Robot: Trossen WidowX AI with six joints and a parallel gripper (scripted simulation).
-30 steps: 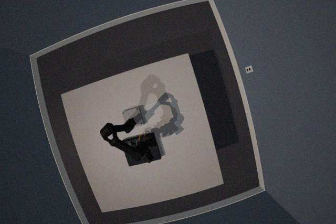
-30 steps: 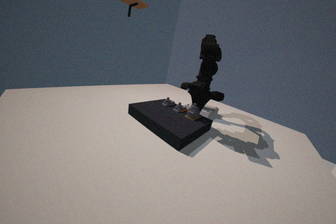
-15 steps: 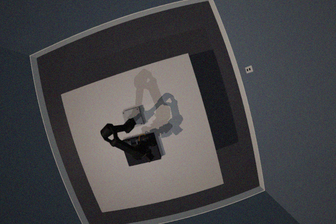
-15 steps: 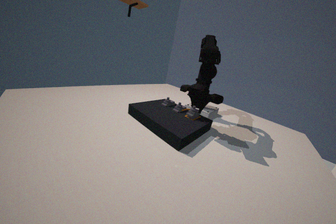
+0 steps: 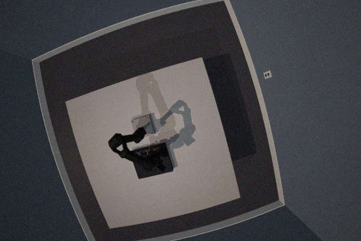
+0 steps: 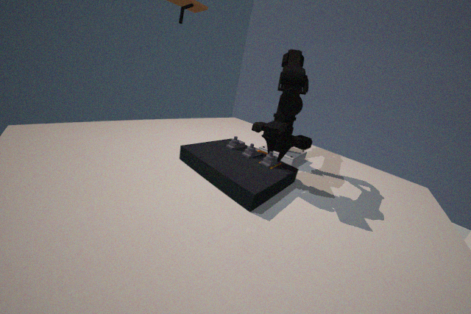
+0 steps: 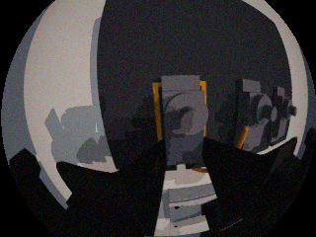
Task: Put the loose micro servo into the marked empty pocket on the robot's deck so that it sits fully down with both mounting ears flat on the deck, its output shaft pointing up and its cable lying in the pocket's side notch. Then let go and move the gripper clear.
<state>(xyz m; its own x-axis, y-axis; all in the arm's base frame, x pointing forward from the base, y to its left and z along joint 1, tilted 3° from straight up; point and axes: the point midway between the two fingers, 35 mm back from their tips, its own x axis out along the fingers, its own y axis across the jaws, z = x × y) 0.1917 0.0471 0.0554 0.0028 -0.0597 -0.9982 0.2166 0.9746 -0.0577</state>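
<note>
Now: the dark deck 10 cm to the right of my gripper tip, 10 cm ahead of it and 3 cm below it.
</note>
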